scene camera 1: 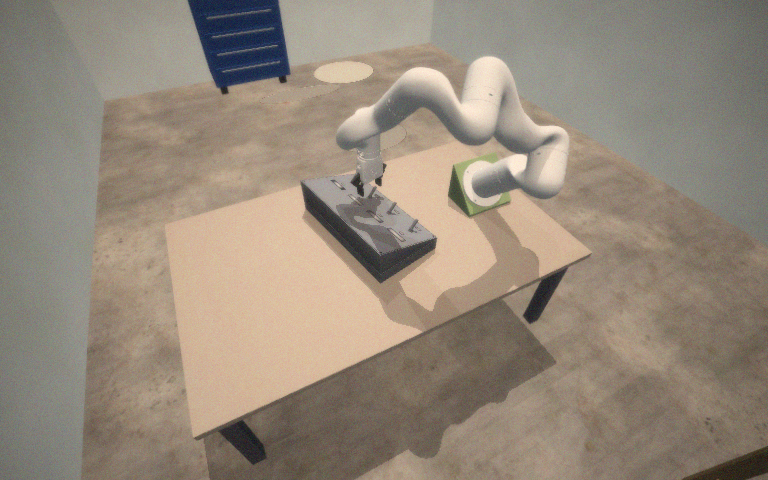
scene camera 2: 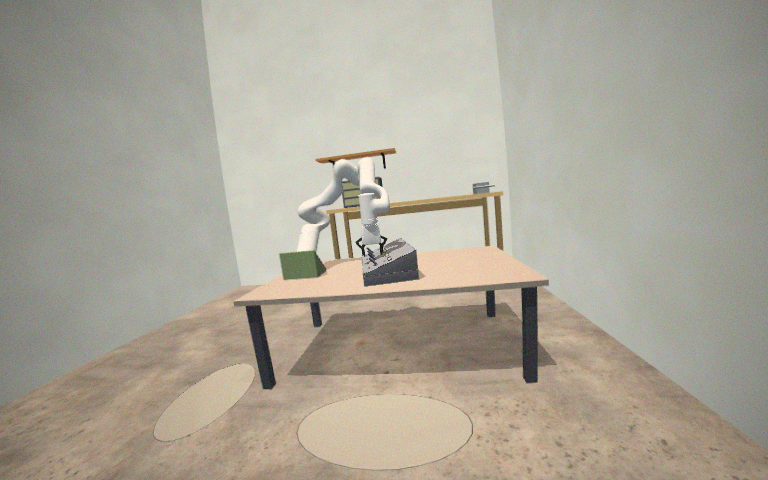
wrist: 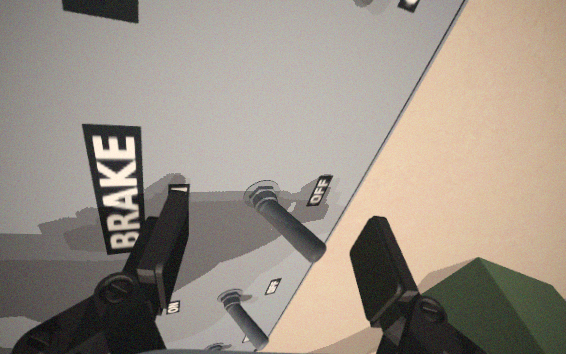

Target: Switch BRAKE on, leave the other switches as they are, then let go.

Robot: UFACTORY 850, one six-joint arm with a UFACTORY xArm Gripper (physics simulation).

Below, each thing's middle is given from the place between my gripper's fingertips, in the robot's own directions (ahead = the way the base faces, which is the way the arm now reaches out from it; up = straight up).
Labels:
The brake lever (wrist: pixel 301 238) lies 1 cm to the left of my hand, 1 cm below it and 1 cm behind it. Round my hand: grey sloped switch panel (scene camera 1: pixel 382 242): 9 cm to the left, 5 cm ahead, 4 cm below.

